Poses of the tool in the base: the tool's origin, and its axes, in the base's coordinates. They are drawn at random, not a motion.
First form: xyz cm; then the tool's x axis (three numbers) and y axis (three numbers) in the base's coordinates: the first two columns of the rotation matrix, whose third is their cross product.
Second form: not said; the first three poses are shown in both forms.
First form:
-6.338 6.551 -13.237 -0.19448 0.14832 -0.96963 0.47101 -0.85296 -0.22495
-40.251 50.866 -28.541 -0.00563 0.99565 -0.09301 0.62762 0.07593 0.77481
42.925 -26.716 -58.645 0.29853 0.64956 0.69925 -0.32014 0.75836 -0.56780
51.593 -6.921 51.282 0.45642 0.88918 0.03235 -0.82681 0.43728 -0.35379
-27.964 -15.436 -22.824 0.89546 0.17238 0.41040 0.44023 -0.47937 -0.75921
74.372 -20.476 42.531 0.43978 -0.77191 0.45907 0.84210 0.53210 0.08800
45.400 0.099 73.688 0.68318 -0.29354 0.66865 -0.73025 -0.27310 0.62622
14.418 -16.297 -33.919 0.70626 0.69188 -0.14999 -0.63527 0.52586 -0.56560
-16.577 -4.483 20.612 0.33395 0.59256 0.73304 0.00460 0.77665 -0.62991
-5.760 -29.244 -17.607 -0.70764 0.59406 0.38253 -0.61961 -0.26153 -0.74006
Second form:
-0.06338 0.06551 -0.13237 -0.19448 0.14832 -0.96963 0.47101 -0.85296 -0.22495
-0.40251 0.50866 -0.28541 -0.00563 0.99565 -0.09301 0.62762 0.07593 0.77481
0.42925 -0.26716 -0.58645 0.29853 0.64956 0.69925 -0.32014 0.75836 -0.56780
0.51593 -0.06921 0.51282 0.45642 0.88918 0.03235 -0.82681 0.43728 -0.35379
-0.27964 -0.15436 -0.22824 0.89546 0.17238 0.41040 0.44023 -0.47937 -0.75921
0.74372 -0.20476 0.42531 0.43978 -0.77191 0.45907 0.84210 0.53210 0.08800
0.45400 0.00099 0.73688 0.68318 -0.29354 0.66865 -0.73025 -0.27310 0.62622
0.14418 -0.16297 -0.33919 0.70626 0.69188 -0.14999 -0.63527 0.52586 -0.56560
-0.16577 -0.04483 0.20612 0.33395 0.59256 0.73304 0.00460 0.77665 -0.62991
-0.05760 -0.29244 -0.17607 -0.70764 0.59406 0.38253 -0.61961 -0.26153 -0.74006

